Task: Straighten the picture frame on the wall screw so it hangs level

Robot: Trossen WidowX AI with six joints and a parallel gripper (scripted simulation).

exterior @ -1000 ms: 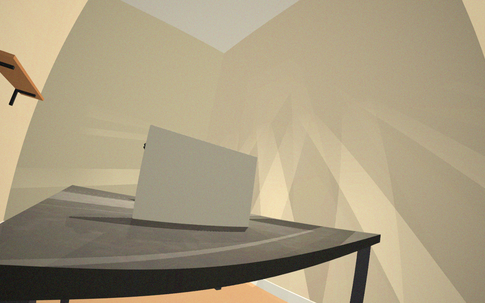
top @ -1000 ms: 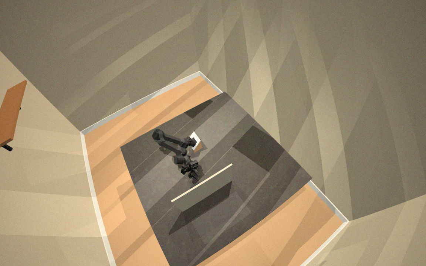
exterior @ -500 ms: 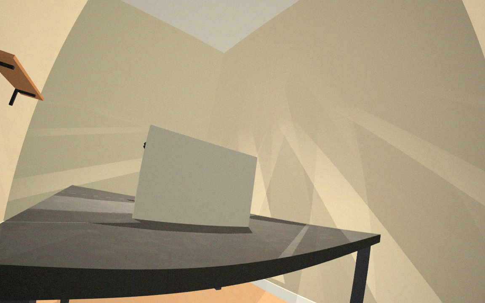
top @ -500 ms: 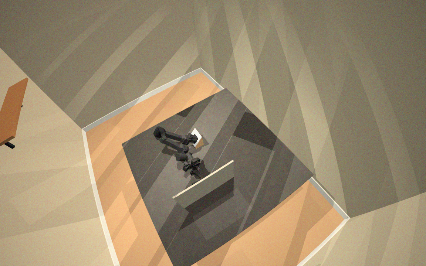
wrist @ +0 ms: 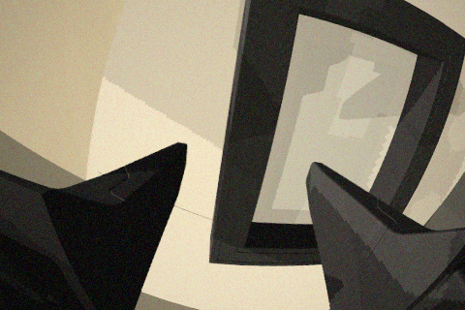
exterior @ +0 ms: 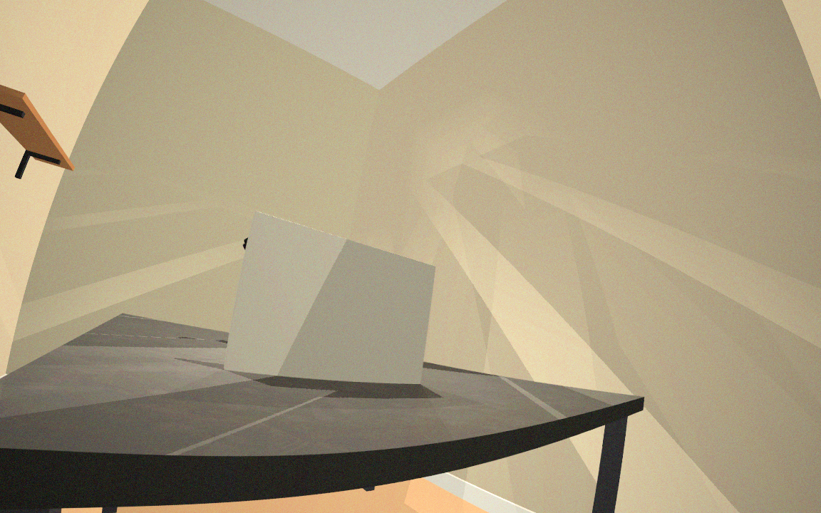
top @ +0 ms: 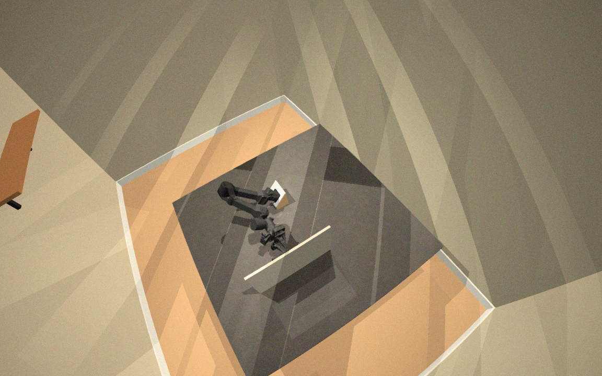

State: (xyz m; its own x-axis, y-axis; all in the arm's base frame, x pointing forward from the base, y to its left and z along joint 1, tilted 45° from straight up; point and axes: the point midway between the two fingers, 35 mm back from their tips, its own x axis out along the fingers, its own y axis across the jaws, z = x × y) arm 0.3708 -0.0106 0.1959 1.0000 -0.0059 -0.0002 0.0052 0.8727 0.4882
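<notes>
Now: gripper tip 50 mm above the picture frame, 30 mm short of it and 10 mm to the left of it. The rest, counted from my gripper tip: wall panel (60 mm below, 40 mm ahead).
</notes>
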